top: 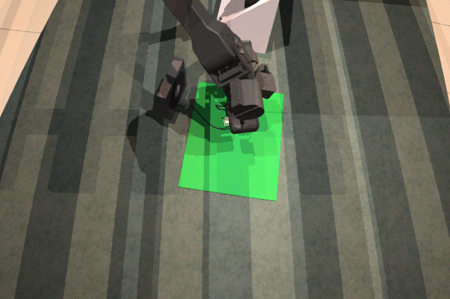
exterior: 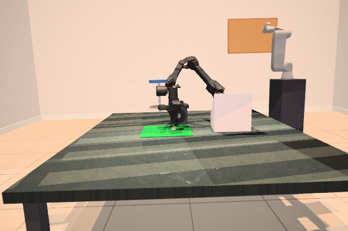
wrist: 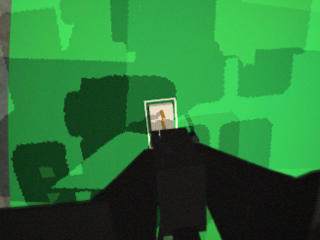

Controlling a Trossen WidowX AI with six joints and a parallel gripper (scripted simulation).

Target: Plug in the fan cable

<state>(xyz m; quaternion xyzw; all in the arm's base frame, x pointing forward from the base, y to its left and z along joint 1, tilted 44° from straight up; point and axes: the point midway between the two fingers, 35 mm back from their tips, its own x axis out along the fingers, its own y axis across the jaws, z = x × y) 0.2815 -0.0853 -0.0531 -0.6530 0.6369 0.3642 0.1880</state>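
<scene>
Right now the four-pin header is 60 mm below my gripper tip and 10 mm to the right of it. Also, from my gripper tip: dark square fan 150 mm to the right, 40 mm behind, 10 mm below; then dark fan plug 10 mm to the right, 10 mm above; then green board 80 mm below, 50 mm ahead, 10 mm to the left.
</scene>
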